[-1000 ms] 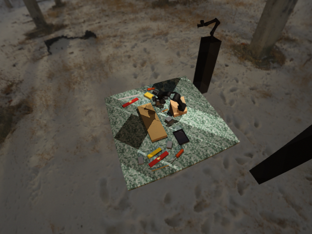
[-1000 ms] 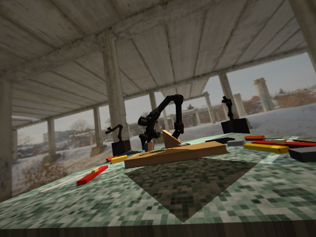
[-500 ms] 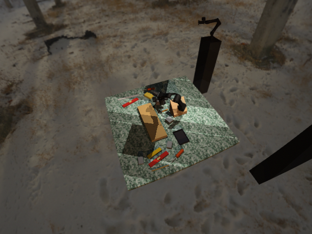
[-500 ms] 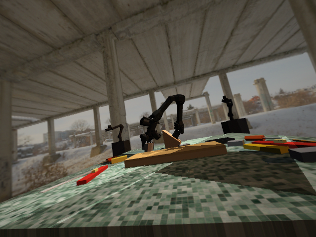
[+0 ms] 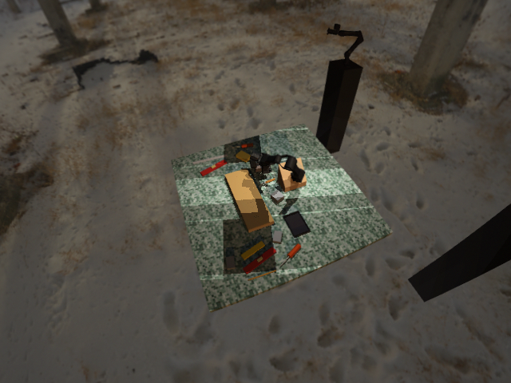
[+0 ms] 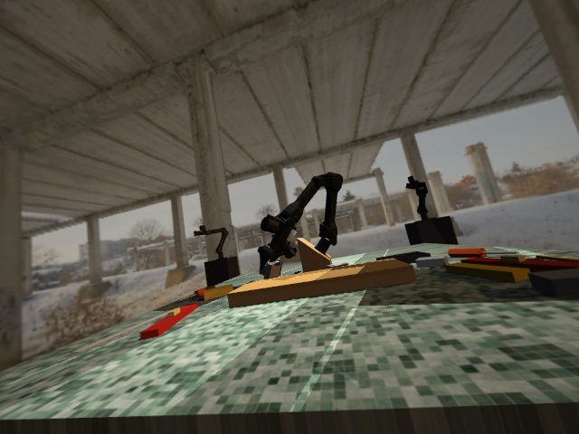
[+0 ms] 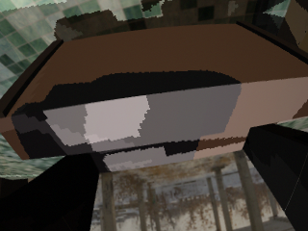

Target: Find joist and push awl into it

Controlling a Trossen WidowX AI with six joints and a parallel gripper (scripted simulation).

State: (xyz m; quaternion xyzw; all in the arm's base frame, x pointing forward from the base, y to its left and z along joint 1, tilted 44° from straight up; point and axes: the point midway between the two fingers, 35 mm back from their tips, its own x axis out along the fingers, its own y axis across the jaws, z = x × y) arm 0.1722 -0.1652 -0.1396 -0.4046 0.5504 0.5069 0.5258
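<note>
My gripper tip is now 20 mm short of the stud finder and 10 mm above it. The rest, counted from my gripper tip: yellow block: 80 mm ahead, 190 mm to the right, 60 mm below; then orange-handled awl: 20 mm ahead, 140 mm to the left, 70 mm below; then black tray: 10 mm behind, 550 mm to the left, 60 mm below.
</note>
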